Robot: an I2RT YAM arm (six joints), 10 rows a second.
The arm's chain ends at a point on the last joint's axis. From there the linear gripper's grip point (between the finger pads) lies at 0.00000 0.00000 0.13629 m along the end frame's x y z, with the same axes.
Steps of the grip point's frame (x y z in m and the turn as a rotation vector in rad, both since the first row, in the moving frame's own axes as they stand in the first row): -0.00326 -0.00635 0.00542 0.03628 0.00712 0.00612; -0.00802 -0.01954 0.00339 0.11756 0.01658 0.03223; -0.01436 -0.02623 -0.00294 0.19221 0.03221 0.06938; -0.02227 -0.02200 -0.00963 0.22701 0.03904 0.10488; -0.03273 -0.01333 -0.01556 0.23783 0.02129 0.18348; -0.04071 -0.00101 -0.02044 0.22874 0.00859 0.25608; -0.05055 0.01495 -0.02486 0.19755 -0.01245 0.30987; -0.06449 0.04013 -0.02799 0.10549 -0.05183 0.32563; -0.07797 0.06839 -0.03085 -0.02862 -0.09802 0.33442; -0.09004 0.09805 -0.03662 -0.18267 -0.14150 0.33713; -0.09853 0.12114 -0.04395 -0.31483 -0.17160 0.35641; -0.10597 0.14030 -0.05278 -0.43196 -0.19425 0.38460
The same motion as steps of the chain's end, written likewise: -0.00425 -0.00141 0.00551 0.03628 0.00712 0.00612; -0.01053 -0.00359 0.00435 0.11756 0.01658 0.03223; -0.01962 -0.00037 -0.00036 0.19221 0.03221 0.06938; -0.02915 0.00833 -0.00603 0.22701 0.03904 0.10488; -0.03854 0.01833 -0.01170 0.23783 0.02129 0.18348; -0.04581 0.02941 -0.01690 0.22874 0.00859 0.25608; -0.05302 0.04153 -0.02222 0.19755 -0.01245 0.30987; -0.05988 0.05536 -0.02706 0.10549 -0.05183 0.32563; -0.06424 0.06678 -0.03015 -0.02862 -0.09802 0.33442; -0.06715 0.07705 -0.03303 -0.18267 -0.14150 0.33713; -0.06864 0.08412 -0.03537 -0.31483 -0.17160 0.35641; -0.07013 0.08995 -0.03796 -0.43196 -0.19425 0.38460
